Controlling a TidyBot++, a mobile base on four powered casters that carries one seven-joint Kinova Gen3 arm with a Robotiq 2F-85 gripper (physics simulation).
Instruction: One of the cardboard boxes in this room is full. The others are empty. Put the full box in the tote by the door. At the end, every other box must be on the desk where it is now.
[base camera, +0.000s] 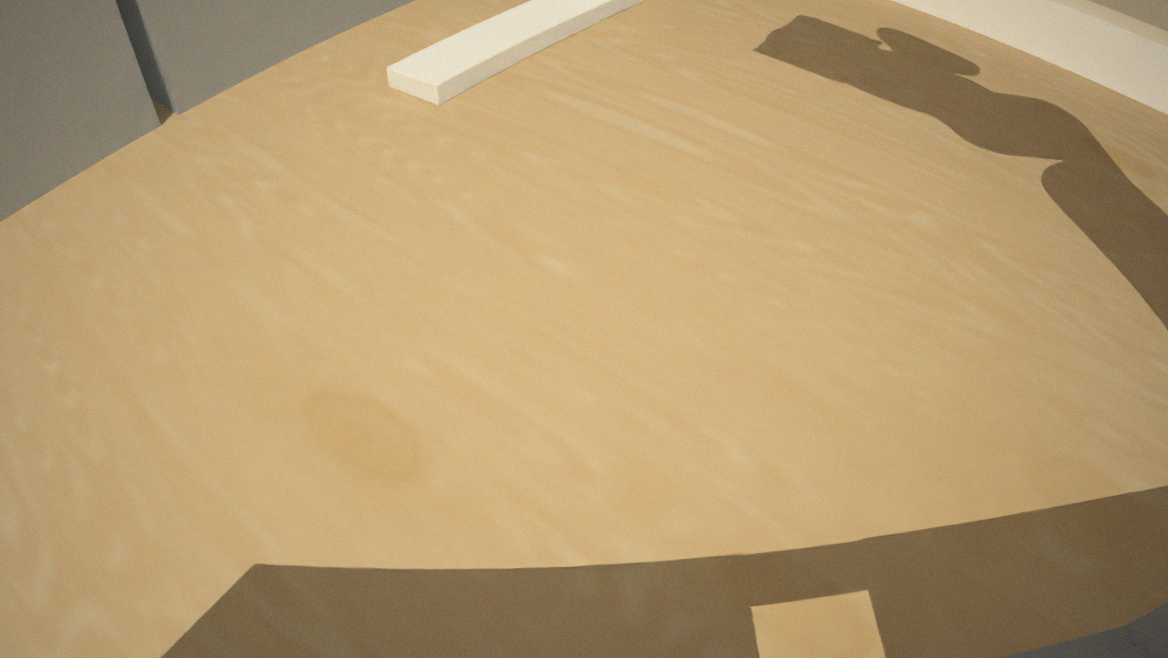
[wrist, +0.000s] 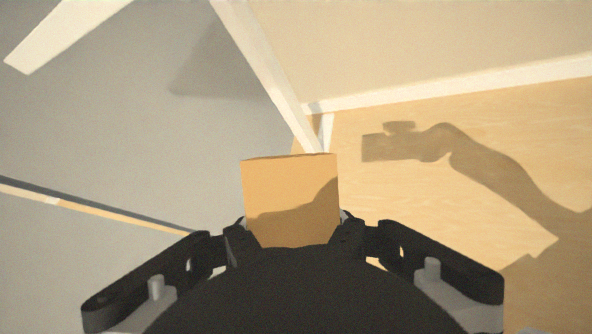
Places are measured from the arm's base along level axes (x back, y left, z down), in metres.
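Where they show: gripper, between the fingertips: (wrist: 294, 218).
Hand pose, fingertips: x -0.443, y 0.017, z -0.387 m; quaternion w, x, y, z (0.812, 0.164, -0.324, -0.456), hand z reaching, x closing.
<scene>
Things, the pixels of their centre, and the offset from my fingertips. "spot": a spot on its surface instead. Level surfaces: height alone.
- orange-brown cardboard box, middle of its body: (wrist: 294, 214) dz -0.016, dx +0.004, dy -0.005 m
- wooden floor, height of its surface: dz +0.784 m
- white baseboard, a spot on its surface: (base camera: 1054, 40) spot: dz +0.748, dx -0.515, dy -0.800 m
An orange-brown cardboard box (wrist: 295, 187) is at the middle of the wrist view, with a shadow across its lower part. My gripper (wrist: 294, 218) is shut on this box, with one dark finger at each side of it. The box's contents do not show. The gripper and box do not show in the base camera view. The tote, the door and other boxes do not show in either view. A white bar (base camera: 506, 42), like a desk foot, lies on the wooden floor at the top of the base camera view.
The wooden floor (base camera: 572, 326) (wrist: 425, 195) carries shadows of the arm. A white baseboard (base camera: 1054, 40) (wrist: 450, 87) runs along the beige wall (wrist: 425, 40). Large grey surfaces (base camera: 245, 40) (wrist: 125, 135) lie to the left. A white beam (wrist: 270, 75) runs beyond the box.
</scene>
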